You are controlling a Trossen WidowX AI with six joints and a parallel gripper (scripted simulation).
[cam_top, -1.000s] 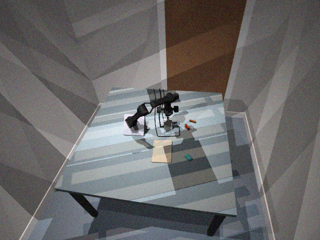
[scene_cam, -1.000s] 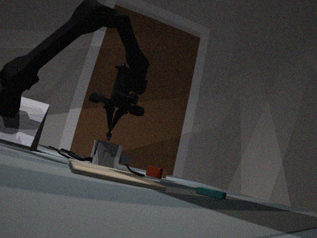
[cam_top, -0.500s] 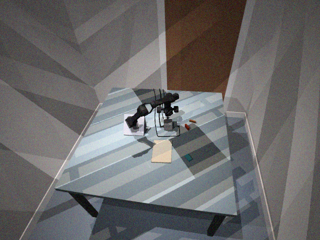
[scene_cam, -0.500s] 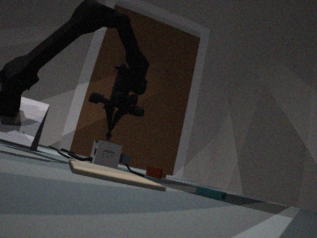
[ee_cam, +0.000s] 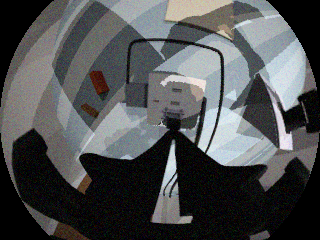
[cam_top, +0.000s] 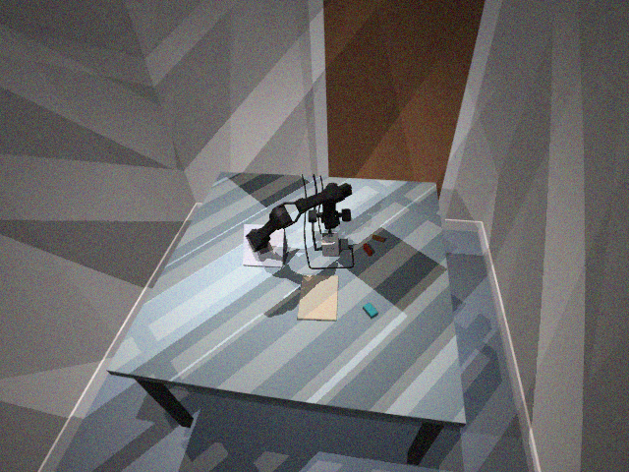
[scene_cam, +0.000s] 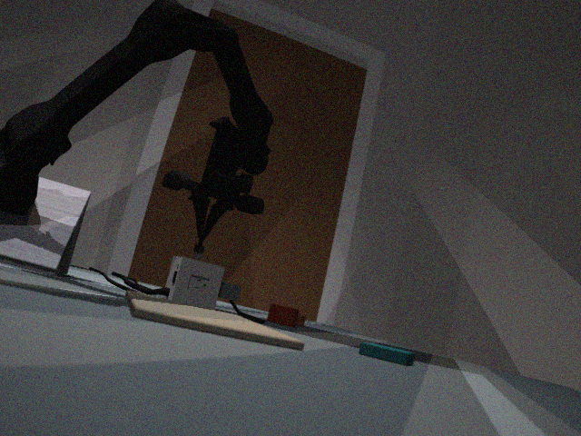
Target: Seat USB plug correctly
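The dark usb plug lies 2 cm below my gripper tip. Also, from my gripper tip: red block 18 cm ahead, 4 cm to the right, 10 cm below; then teal block 17 cm ahead, 36 cm to the right, 11 cm below; then tan flat board 5 cm behind, 30 cm to the right, 12 cm below.
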